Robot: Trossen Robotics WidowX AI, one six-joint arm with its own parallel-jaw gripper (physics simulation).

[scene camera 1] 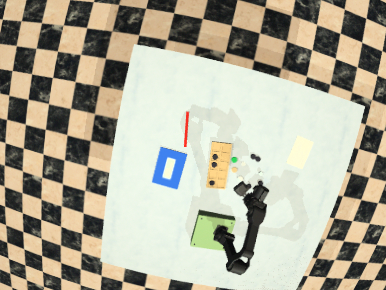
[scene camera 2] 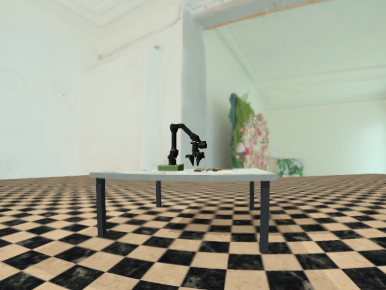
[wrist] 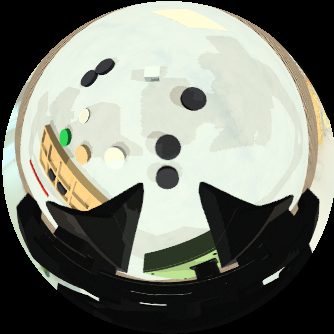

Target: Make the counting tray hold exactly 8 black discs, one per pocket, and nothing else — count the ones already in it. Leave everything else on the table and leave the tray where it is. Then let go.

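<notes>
The wooden counting tray has two columns of five pockets. Black discs sit in its left column, in the second, third and fifth pockets from the top in scene camera 1. Loose on the table, in the wrist view, are a touching pair of black discs, another black disc, and two nearer ones. My gripper is open and empty, above the table right of the tray, with the nearest disc just ahead of the fingertips in the wrist view.
Between tray and discs lie a green disc, tan disc, white disc and small cream disc. A white cube, red bar, blue frame, cream sheet and green arm base also show.
</notes>
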